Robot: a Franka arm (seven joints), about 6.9 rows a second.
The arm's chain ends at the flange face. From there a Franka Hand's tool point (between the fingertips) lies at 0.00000 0.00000 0.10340 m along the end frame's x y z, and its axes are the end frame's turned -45 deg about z.
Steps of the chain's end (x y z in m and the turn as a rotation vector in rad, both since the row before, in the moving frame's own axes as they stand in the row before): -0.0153 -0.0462 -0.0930 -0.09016 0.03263 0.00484; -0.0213 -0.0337 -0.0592 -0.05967 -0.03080 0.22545; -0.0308 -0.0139 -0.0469 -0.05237 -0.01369 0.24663; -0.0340 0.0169 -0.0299 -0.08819 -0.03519 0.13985; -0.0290 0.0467 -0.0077 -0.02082 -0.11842 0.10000; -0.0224 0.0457 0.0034 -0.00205 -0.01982 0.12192; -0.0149 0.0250 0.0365 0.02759 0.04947 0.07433
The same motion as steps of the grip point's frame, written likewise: 0.0176 -0.0345 -0.0935 -0.08683 -0.04068 0.00484; 0.0020 -0.0375 -0.0594 -0.02041 -0.06397 0.22545; -0.0171 -0.0294 -0.0471 -0.02735 -0.04671 0.24663; -0.0452 -0.0089 -0.0304 -0.03748 -0.08724 0.13985; -0.0633 0.0049 -0.0084 0.06901 -0.09846 0.10000; -0.0497 0.0151 0.0034 0.01257 -0.01546 0.12192; -0.0226 0.0089 0.0363 -0.01547 0.05449 0.07433
